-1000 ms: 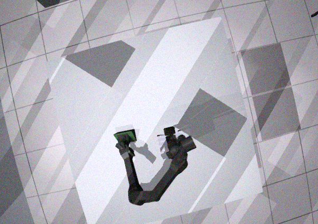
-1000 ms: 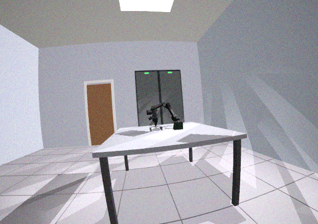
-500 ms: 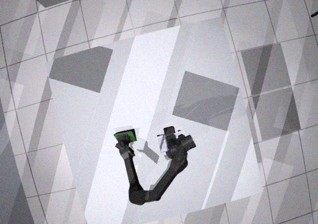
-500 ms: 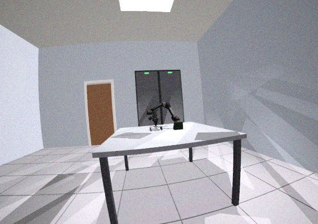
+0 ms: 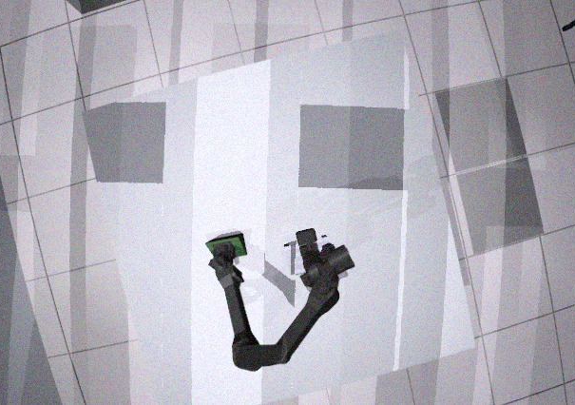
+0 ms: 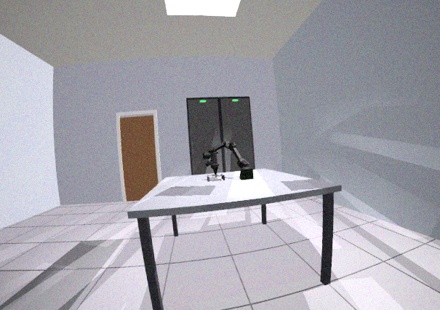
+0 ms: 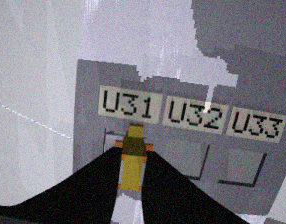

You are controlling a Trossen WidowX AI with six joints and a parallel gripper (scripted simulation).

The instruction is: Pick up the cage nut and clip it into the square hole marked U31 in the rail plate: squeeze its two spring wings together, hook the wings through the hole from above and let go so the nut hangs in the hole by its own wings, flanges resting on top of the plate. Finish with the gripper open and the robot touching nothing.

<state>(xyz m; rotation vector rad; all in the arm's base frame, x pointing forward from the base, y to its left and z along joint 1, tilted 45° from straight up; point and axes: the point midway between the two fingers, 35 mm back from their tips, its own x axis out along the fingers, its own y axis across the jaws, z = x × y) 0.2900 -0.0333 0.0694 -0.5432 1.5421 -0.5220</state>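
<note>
Now: gripper tip 1 cm above the cage nut.
</note>
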